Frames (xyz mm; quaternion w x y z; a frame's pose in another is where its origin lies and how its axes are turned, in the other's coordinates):
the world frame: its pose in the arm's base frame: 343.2 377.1 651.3 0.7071 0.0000 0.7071 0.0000
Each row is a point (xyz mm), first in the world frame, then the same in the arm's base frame.
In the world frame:
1: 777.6 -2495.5 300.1
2: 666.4 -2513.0 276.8
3: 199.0 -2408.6 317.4
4: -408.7 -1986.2 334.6
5: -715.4 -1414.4 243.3
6: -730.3 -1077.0 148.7
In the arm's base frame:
1: 643.3 -2118.4 -126.3
2: 620.0 -2135.9 -15.1
3: 660.6 -2031.5 452.3
4: 677.8 -1609.1 1060.0
5: 586.5 -1037.3 1366.7
6: 491.9 -699.9 1381.6

